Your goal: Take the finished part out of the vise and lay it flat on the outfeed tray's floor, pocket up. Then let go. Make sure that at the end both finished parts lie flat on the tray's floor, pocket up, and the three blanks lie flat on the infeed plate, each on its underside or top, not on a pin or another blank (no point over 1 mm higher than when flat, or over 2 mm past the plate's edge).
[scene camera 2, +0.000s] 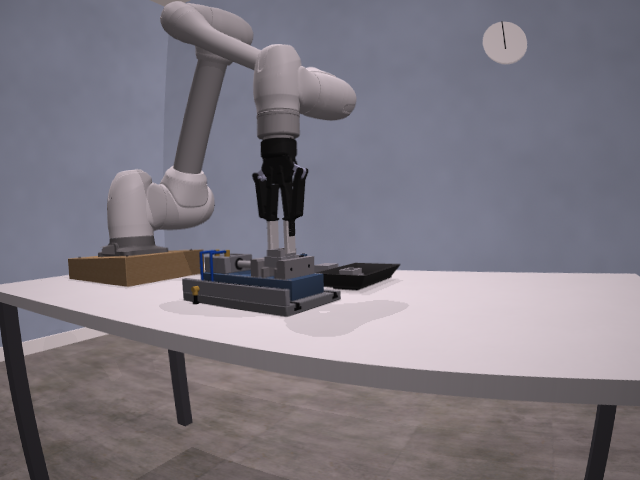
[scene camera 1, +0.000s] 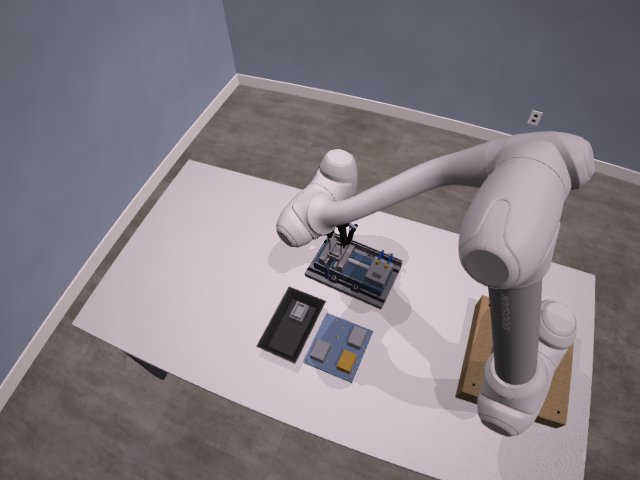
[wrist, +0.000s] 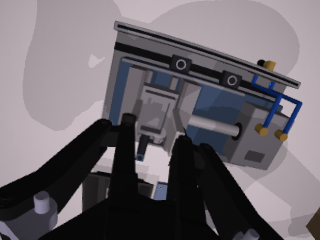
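My gripper (scene camera 2: 281, 252) visible. Gripper (wrist: 154, 114) also visible.
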